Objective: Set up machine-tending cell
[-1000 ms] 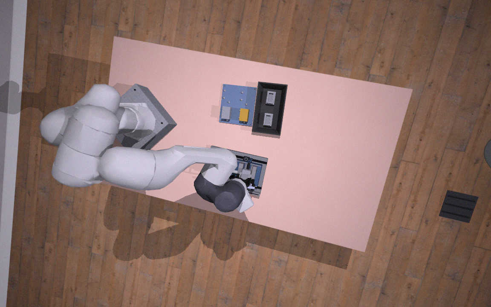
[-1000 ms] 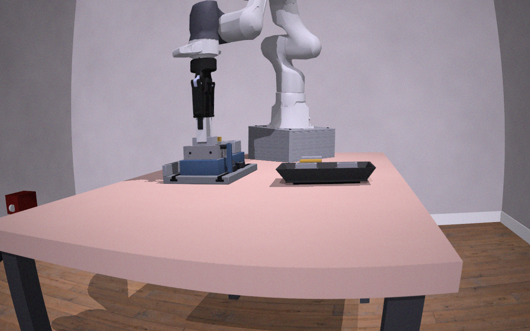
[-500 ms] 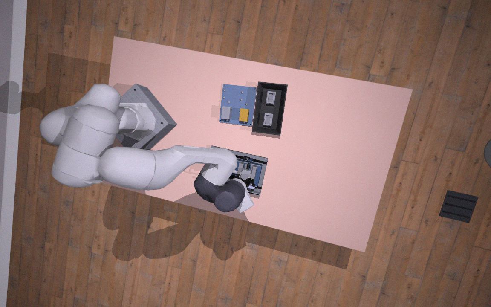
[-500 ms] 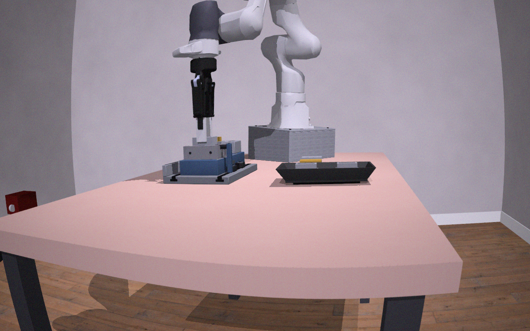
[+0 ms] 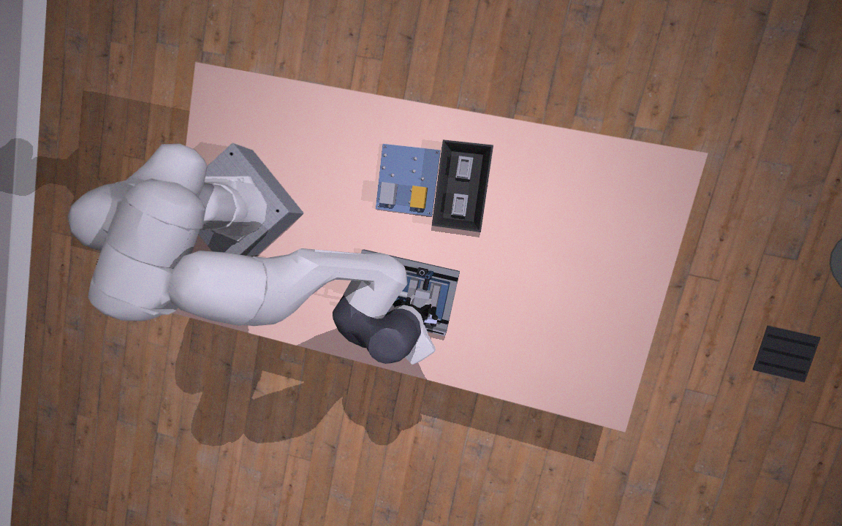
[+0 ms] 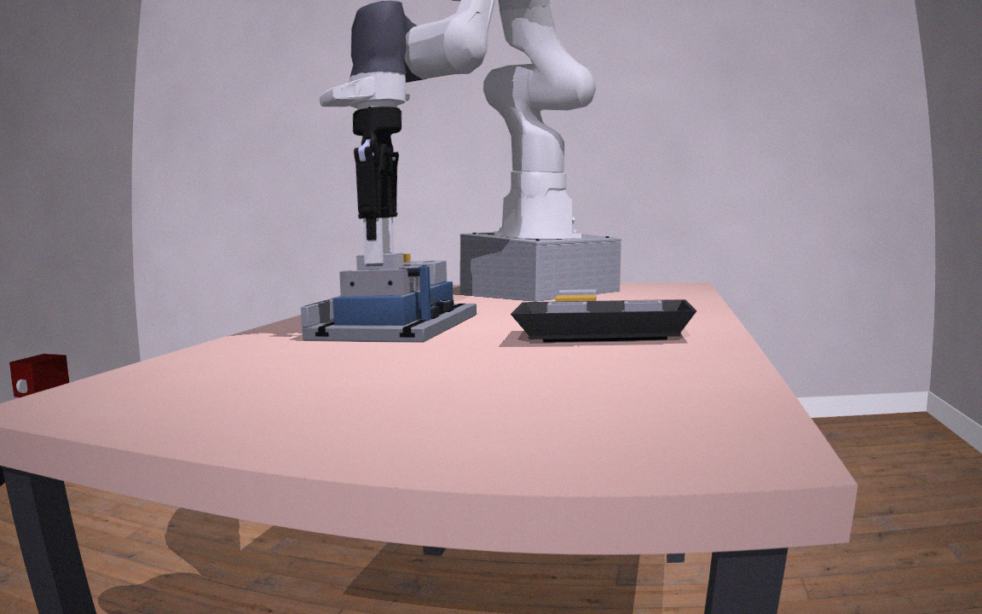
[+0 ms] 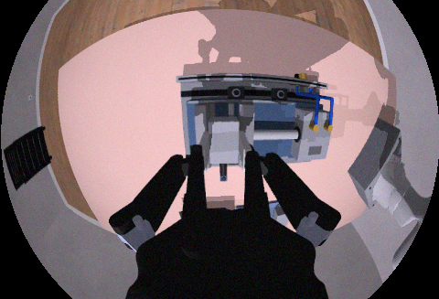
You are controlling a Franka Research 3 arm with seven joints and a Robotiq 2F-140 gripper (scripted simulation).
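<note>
Right now my hand is 4 cm above the aluminium blank. The rest, counted from my hand: cylinder (16 cm behind, 6 cm below); brass blank (8 cm behind, 28 cm to the left, 11 cm below); vise (7 cm behind, 10 cm below).
</note>
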